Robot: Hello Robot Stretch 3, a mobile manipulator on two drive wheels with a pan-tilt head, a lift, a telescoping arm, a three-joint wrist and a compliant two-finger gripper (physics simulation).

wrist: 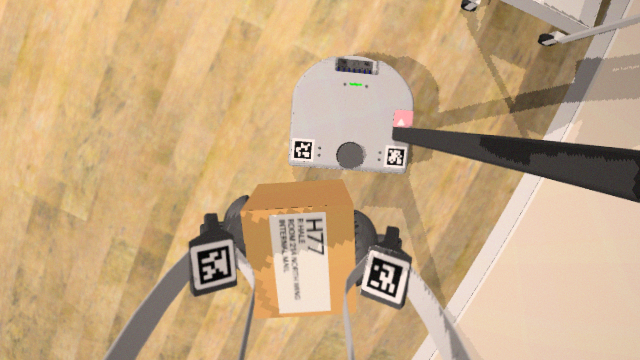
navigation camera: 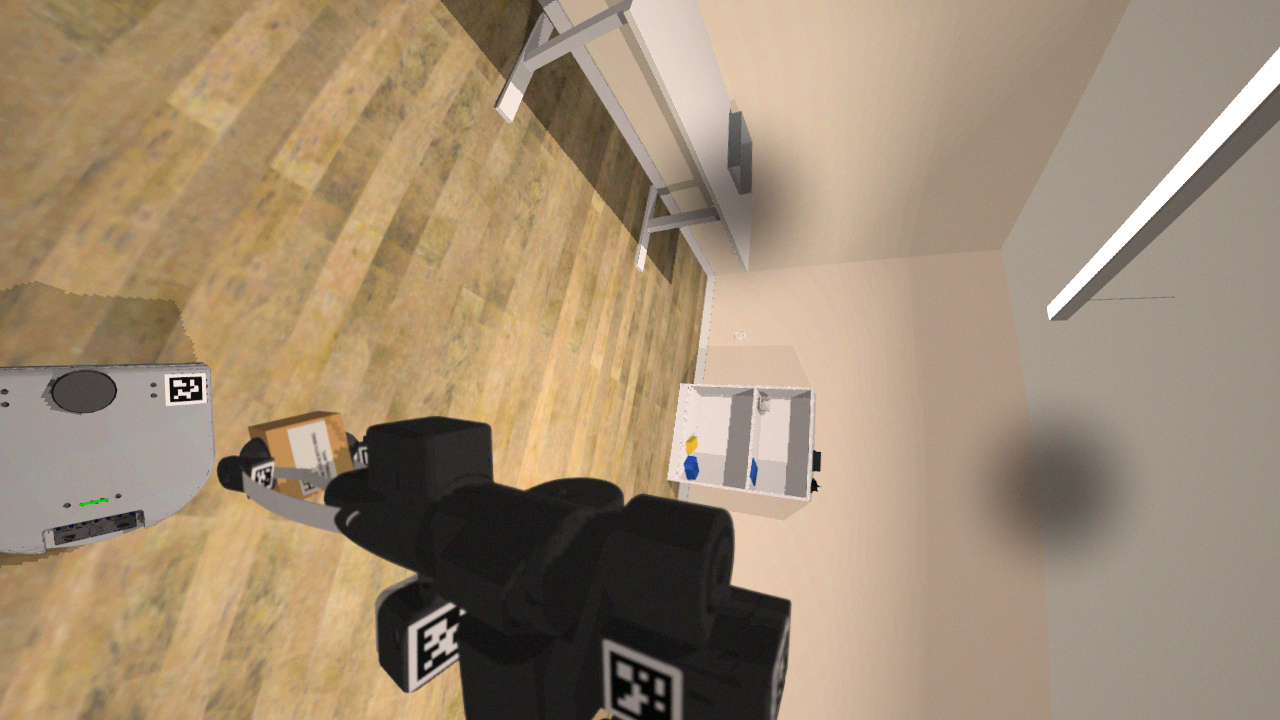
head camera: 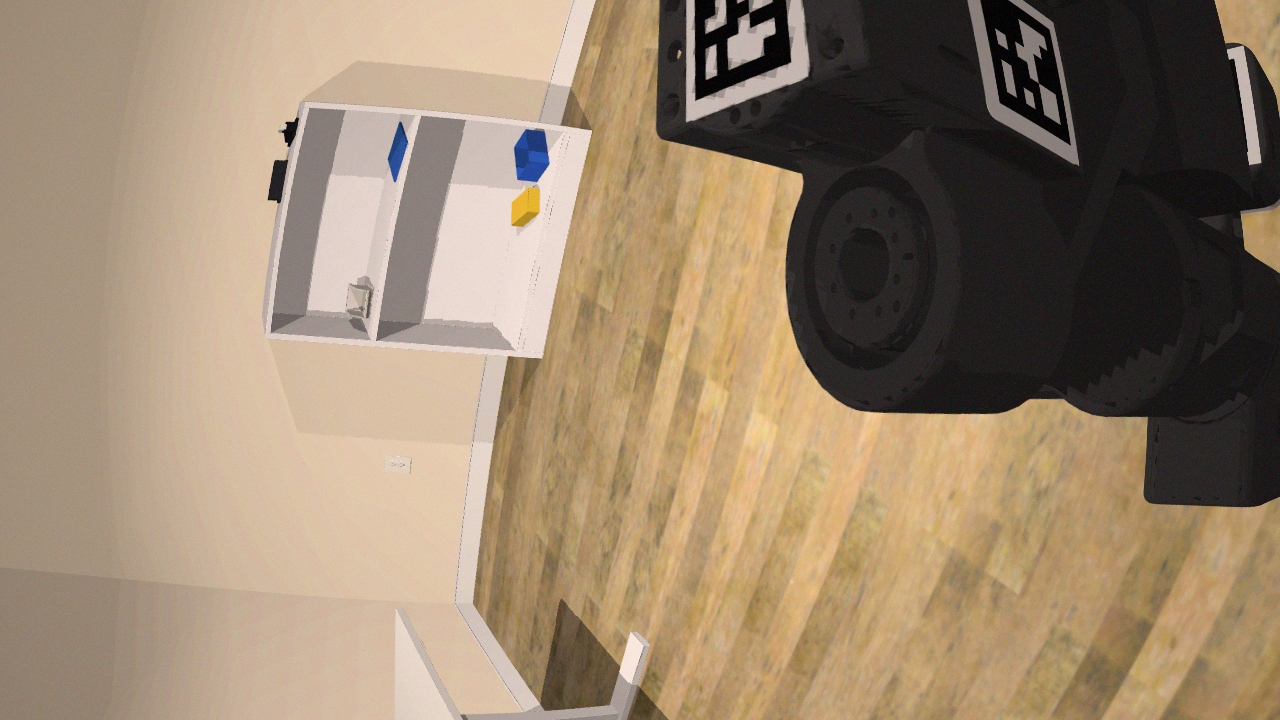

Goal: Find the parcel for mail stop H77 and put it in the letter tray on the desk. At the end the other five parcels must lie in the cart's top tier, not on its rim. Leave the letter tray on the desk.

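Where they show: gripper, fingertip midpoint: [navigation camera: 297, 455]; robot's base, origin of the base link: [navigation camera: 87, 389].
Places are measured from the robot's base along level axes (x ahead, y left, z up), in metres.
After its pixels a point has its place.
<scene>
The brown H77 parcel [navigation camera: 308, 440] {x -0.004, y -0.119, z 0.904 m} [wrist: 302, 295] is held between the two fingertips of my gripper [navigation camera: 302, 458] {x -0.022, y -0.122, z 0.865 m} [wrist: 301, 228] {x -0.022, y -0.122, z 0.865 m}, off the floor. Its white label reads "H77" in the wrist view. The grey letter tray [navigation camera: 741, 154] {x 1.259, y -2.232, z 0.726 m} stands on the white desk [head camera: 416, 671] {x 0.702, y -2.167, z 0.720 m} [navigation camera: 671, 53] {x 1.173, y -1.220, z 0.720 m} at the upper middle of the navigation view. Part of the cart's frame [wrist: 545, 14], with casters, shows at the top right of the wrist view. The cart's top tier and the other five parcels do not show. In the head view, dark wrist parts show but the fingertips do not.
My base [navigation camera: 116, 447] {x -0.099, y -0.033, z 0.160 m} [wrist: 345, 112] is beyond the parcel in the wrist view. The mast [wrist: 520, 157] crosses at the right. A white bookcase [head camera: 559, 250] {x -0.544, y -2.818, z 0.018 m} [navigation camera: 678, 438] {x -0.632, y -2.786, z 0.051 m} stands against a wall, holding a blue bin [head camera: 531, 154] {x -0.864, y -2.787, z 0.165 m} [navigation camera: 691, 467] {x -0.856, y -2.783, z 0.165 m} and a yellow box [head camera: 525, 206] {x -0.689, y -2.842, z 0.145 m} [navigation camera: 691, 444] {x -0.681, y -2.832, z 0.145 m}.
</scene>
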